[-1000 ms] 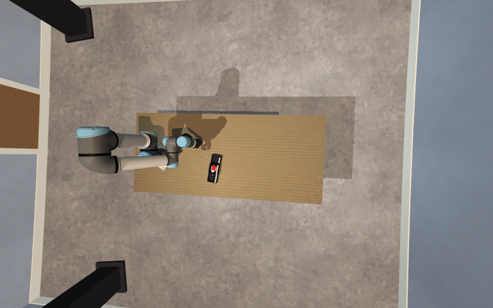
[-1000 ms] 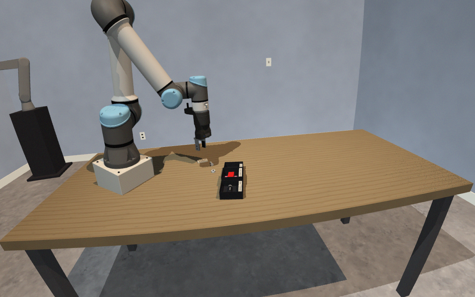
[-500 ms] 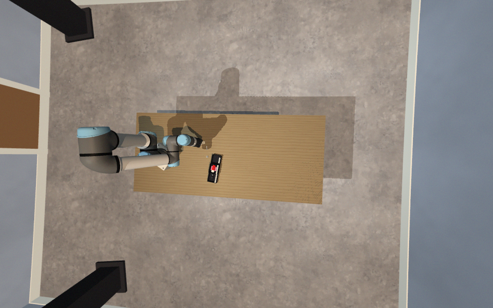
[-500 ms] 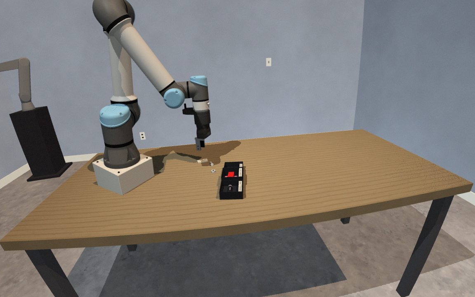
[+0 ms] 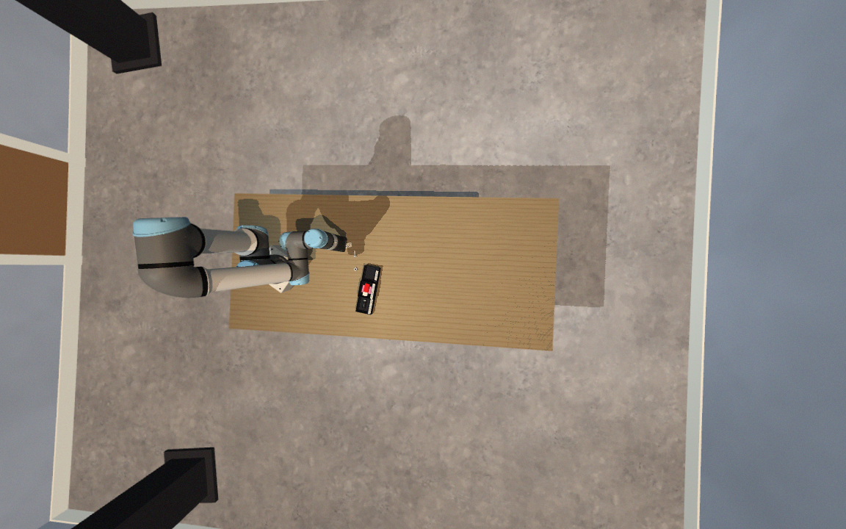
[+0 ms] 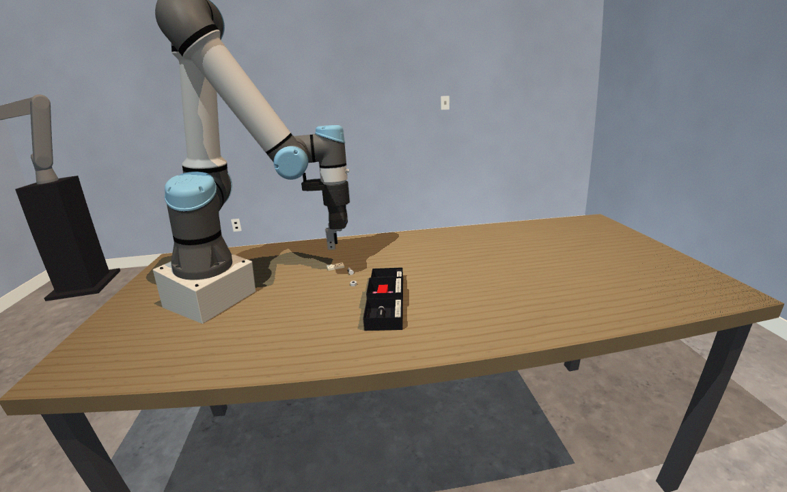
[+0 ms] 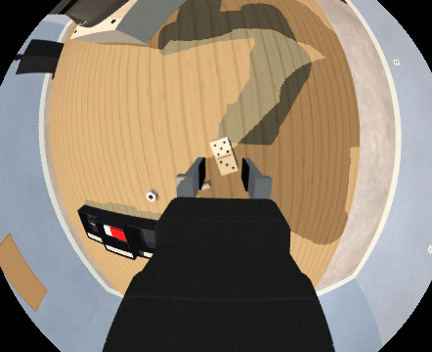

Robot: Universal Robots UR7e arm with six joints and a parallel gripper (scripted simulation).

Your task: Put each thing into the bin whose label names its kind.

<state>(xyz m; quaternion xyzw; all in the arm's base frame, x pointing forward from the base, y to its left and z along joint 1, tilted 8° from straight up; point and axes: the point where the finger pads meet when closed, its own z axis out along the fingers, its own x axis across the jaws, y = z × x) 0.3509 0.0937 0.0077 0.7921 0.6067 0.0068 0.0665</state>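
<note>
My hand is 8 cm above the white domino. From my hand the other things lie so: hex nut: 3 cm ahead, 13 cm to the right, 8 cm below; then pink eraser: 9 cm ahead, 25 cm to the right, 7 cm below; then screw: 4 cm ahead, 6 cm to the right, 8 cm below.
</note>
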